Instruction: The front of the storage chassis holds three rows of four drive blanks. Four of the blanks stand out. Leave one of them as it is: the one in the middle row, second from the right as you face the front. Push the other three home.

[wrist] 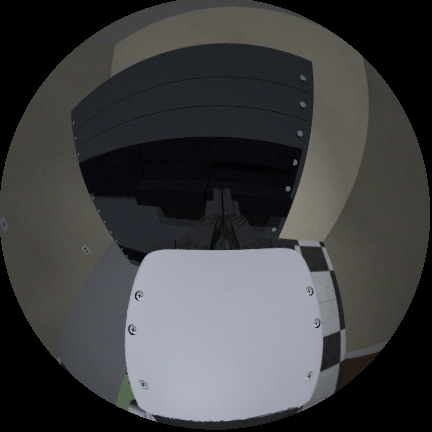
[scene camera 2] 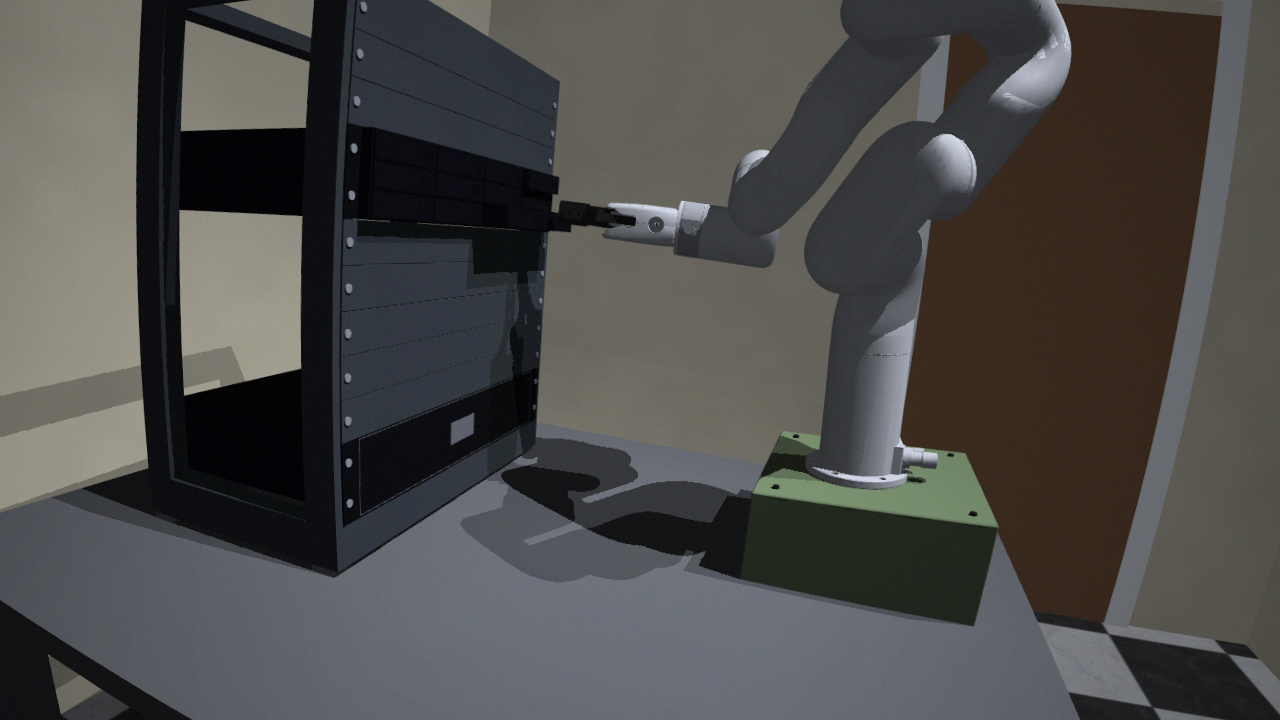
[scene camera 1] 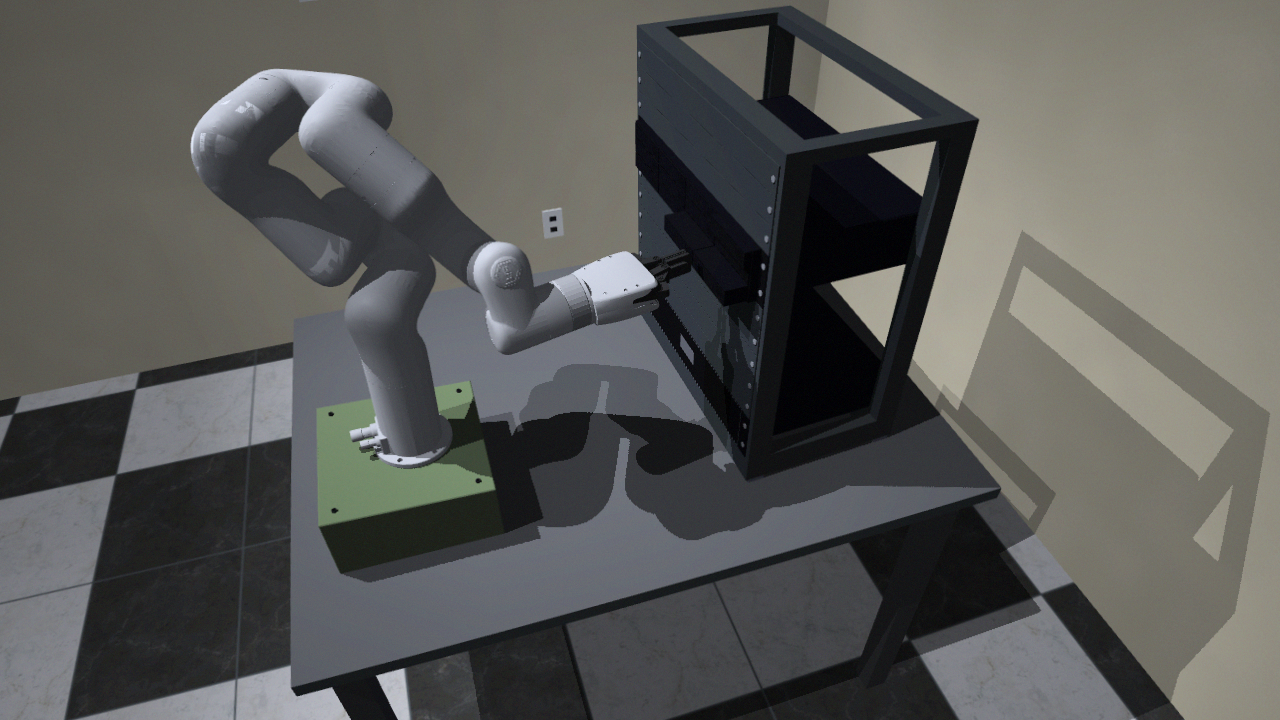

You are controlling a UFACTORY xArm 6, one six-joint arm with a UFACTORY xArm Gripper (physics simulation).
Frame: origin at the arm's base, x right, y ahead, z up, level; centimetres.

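Seen in the pictures: gripper, fingertip midpoint: (wrist: 220,199) (scene camera 2: 560,211) (scene camera 1: 688,259); arm's base at its link origin: (scene camera 2: 855,471) (scene camera 1: 413,439).
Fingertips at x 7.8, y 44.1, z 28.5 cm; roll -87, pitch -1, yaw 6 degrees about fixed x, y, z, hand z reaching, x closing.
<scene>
Offsets run from my fingertips to a thing's top centre. Level surfaces: height alone.
The storage chassis (scene camera 1: 657,165) (scene camera 2: 402,174) (wrist: 170,157) is a dark band across the rack front. Several drive blanks stand out in its right half as one faces the front. A projecting blank {dz +5.6, dx +3.5, dy +10.2 cm} (scene camera 2: 540,184) shows at the top far end in scene camera 2. Another projecting blank {dz -0.1, dx +3.5, dy +7.6 cm} (scene camera 1: 720,271) shows low on the band in scene camera 1. It is too dark to tell every row and depth. My gripper (scene camera 1: 686,256) (scene camera 2: 554,214) (wrist: 220,199) is shut and empty. Its tips are at the lower part of the projecting blanks; contact cannot be told, and it hides part of them.
The tall rack (scene camera 1: 785,295) (scene camera 2: 324,295) stands on the grey table {dz -39.9 cm} (scene camera 1: 617,582) (scene camera 2: 501,653). Grey filler panels (scene camera 1: 707,134) (scene camera 2: 438,304) lie above and below the chassis. The arm stands on a green base block (scene camera 1: 402,497) (scene camera 2: 859,564). Walls lie behind the rack.
</scene>
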